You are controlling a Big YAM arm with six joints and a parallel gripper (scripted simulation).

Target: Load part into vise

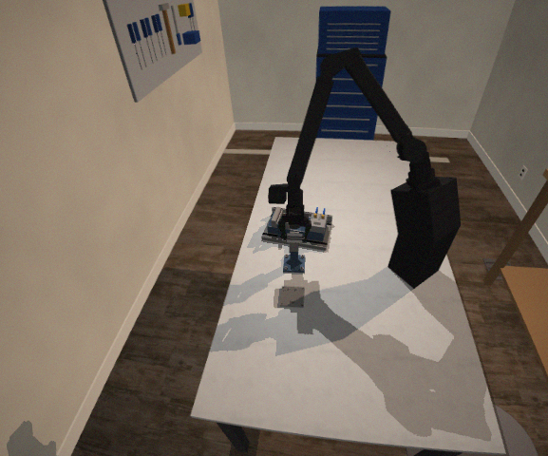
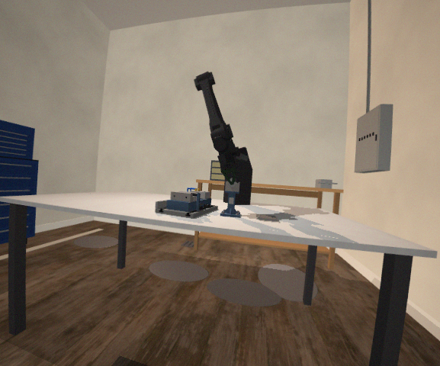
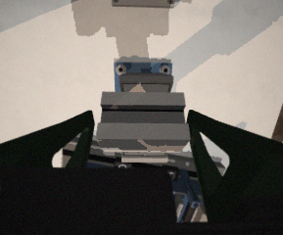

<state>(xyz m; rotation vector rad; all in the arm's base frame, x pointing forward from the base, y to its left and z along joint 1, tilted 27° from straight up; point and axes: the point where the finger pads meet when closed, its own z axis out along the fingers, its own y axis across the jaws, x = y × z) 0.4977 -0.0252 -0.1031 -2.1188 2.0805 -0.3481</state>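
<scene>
Right now my hand is right at the part. The rest, counted from my hand: post: 100 mm below; then air cylinder rod: 190 mm to the right, 80 mm below, 40 mm behind; then work stop rod: 170 mm to the right, 60 mm below, 60 mm ahead.
</scene>
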